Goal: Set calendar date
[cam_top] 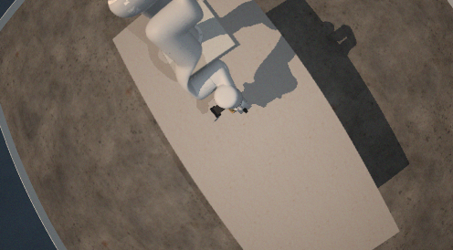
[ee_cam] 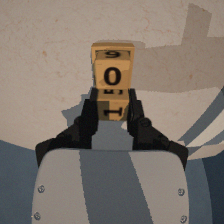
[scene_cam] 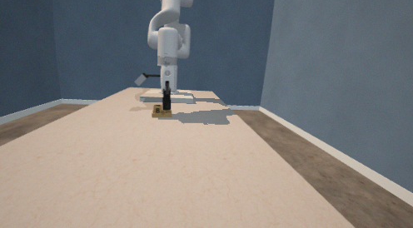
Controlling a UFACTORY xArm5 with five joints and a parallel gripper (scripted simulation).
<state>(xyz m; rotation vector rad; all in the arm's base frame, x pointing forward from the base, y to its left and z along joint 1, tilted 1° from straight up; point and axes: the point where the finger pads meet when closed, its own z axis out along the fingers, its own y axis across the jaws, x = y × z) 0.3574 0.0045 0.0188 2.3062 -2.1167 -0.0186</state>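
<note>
The wooden calendar tray lies 2 cm to the right of my hand and 4 cm below it.
</note>
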